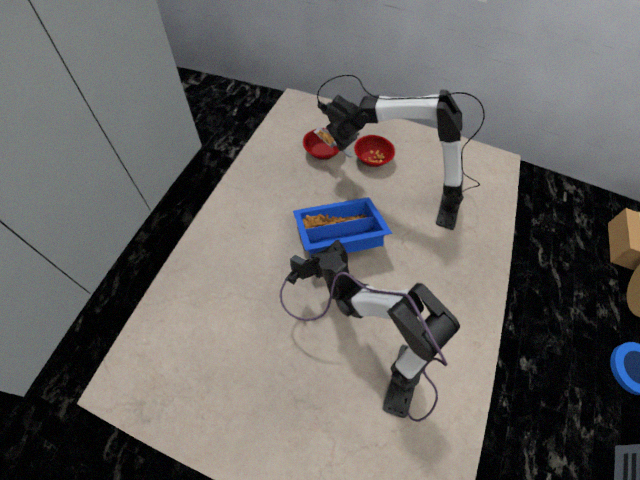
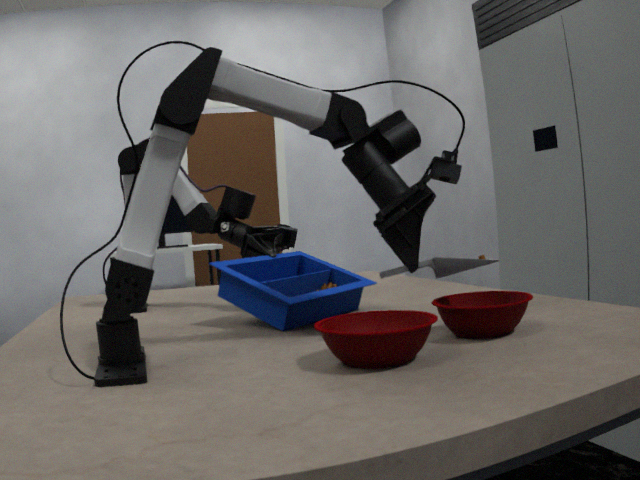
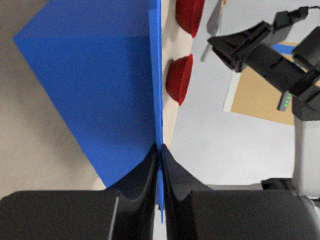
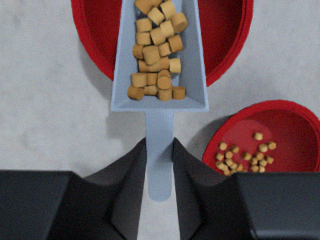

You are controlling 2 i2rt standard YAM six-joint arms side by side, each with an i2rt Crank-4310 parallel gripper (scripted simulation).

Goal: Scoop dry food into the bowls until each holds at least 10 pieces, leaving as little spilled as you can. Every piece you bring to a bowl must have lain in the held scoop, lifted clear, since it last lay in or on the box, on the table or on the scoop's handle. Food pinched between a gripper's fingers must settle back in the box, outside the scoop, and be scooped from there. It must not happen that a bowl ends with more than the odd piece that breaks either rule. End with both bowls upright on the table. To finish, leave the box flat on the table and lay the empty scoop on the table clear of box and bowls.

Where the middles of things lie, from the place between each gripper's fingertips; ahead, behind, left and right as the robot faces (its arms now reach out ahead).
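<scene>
Left hand [image 2: 274, 258]: 9 cm to the left of the blue box [image 2: 261, 286], 5 cm above it, 2 cm short of it. Grey scoop [image 2: 442, 266], from my left hand: 41 cm to the right, 17 cm ahead, 2 cm below.
Grey scoop, from my right hand [image 2: 414, 271]: 2 cm to the right, 4 cm ahead. Blue box, from my right hand: 30 cm to the left, 11 cm behind, 4 cm below.
</scene>
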